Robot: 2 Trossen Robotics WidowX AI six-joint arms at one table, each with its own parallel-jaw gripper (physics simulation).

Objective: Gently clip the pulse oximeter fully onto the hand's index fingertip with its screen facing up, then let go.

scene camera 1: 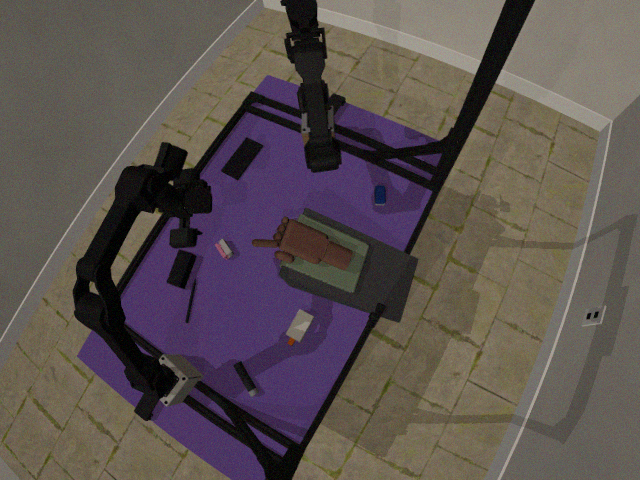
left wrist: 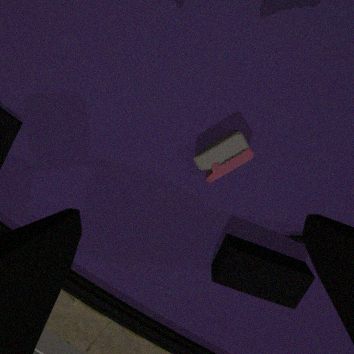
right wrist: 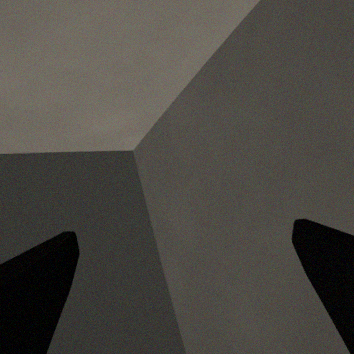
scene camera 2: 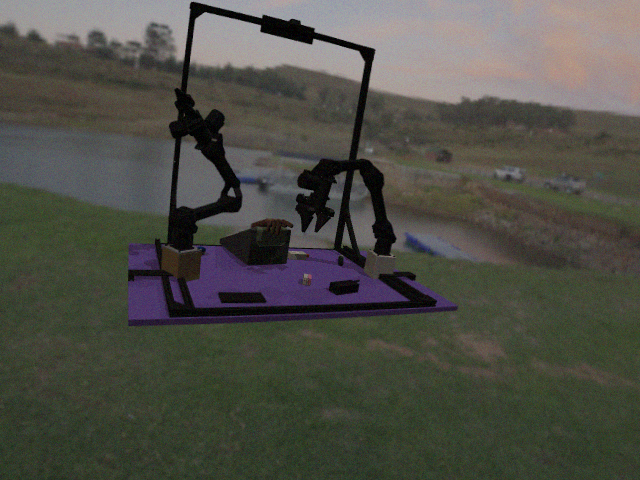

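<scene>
The pulse oximeter, a small clip with a white half and a pink half, lies on the purple mat, both halves showing from above. The brown hand rests on a green-topped dark wedge; its index finger points left in scene camera 1, toward the oximeter. My left gripper is open and empty, pointing down high above the mat; the oximeter shows beyond its fingertips in the left wrist view. My right gripper is open and empty, raised and facing bare walls.
In scene camera 1, a black box and a thin dark pen lie near the oximeter. A flat black slab, a blue item, a white box and a dark cylinder lie farther off. Black frame bars edge the mat.
</scene>
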